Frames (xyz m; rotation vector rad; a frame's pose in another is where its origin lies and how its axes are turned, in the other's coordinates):
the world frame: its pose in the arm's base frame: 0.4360 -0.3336 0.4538 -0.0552 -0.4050 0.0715
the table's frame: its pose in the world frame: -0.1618 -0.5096 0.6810 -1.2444 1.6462 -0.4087
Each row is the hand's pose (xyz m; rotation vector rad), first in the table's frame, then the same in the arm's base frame.
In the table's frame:
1: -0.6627 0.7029 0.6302 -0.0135 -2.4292 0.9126
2: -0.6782 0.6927 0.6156 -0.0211 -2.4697 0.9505
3: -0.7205 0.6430 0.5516 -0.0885 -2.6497 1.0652
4: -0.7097 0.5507 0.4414 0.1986 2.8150 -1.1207
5: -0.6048 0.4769 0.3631 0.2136 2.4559 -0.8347
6: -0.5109 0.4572 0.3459 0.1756 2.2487 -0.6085
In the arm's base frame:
1: 0.3094 0.2039 0.6042 -0.4358 -0.5129 1.3022
2: 0.2938 0.2092 0.6211 -0.4044 -0.5372 1.3430
3: 0.2333 0.2084 0.6897 -0.3106 -0.6573 1.5106
4: 0.1529 0.1310 0.7809 -0.1499 -0.9348 1.7732
5: 0.1235 -0.0124 0.8151 0.0228 -1.3446 1.9599
6: 0.1367 -0.1074 0.7979 0.1279 -1.6612 1.9913

